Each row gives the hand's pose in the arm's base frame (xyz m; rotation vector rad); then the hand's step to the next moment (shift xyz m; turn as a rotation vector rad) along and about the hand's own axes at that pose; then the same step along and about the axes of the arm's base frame.
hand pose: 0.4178 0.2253 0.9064 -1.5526 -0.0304 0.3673
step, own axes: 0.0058 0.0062 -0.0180 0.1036 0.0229 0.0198
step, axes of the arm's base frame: 0.0086 -0.0161 -0.0078 0.0882 0.0444 -0.0436
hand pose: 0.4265 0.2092 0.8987 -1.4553 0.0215 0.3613
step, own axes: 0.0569 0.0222 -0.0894 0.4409 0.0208 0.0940
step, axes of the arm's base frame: 0.0663 -0.0723 -0.0458 0.3927 0.1930 -0.1104
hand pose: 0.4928 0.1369 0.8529 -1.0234 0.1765 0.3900
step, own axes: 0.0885 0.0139 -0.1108 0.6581 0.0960 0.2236
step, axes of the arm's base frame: 0.0798 -0.0679 -0.0965 0.5573 0.3893 -0.1736
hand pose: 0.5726 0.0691 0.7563 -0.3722 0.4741 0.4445
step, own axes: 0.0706 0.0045 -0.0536 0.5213 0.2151 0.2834
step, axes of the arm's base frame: 0.0353 0.0028 -0.0814 0.4110 0.4718 -0.0827
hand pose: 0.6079 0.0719 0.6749 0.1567 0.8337 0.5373
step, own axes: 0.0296 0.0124 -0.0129 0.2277 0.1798 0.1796
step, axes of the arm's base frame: 0.0018 0.0248 -0.0240 0.1872 0.2837 0.0302
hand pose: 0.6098 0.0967 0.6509 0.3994 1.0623 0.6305
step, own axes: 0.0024 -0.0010 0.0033 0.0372 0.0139 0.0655
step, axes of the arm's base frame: 0.0041 0.0008 -0.0008 0.0674 0.0344 0.0118
